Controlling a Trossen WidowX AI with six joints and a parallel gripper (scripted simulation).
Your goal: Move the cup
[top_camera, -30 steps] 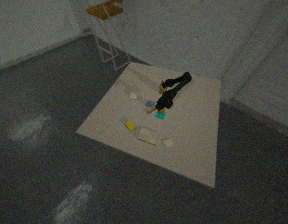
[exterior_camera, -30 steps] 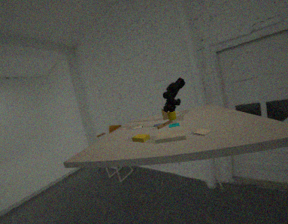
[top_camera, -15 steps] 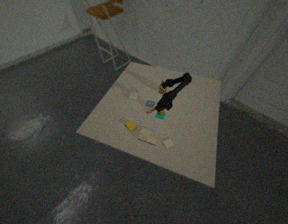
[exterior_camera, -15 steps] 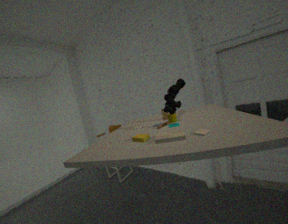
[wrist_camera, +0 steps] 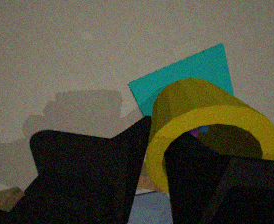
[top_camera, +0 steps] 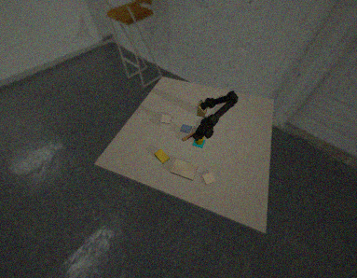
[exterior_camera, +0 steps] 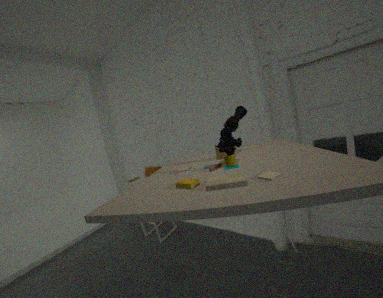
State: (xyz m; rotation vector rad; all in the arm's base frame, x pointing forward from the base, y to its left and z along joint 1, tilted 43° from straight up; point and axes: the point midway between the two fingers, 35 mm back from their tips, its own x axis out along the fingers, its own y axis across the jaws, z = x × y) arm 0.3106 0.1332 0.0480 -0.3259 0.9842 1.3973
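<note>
My gripper tip is 2 cm short of the yellow cup and 1 cm to the left of it. Also, from my gripper tip: beige board: 32 cm ahead, 3 cm below, 1 cm to the right; wooden stick: 10 cm to the right, 4 cm below, 2 cm behind; teal pad: 5 cm below, 3 cm ahead, 1 cm to the right.
</note>
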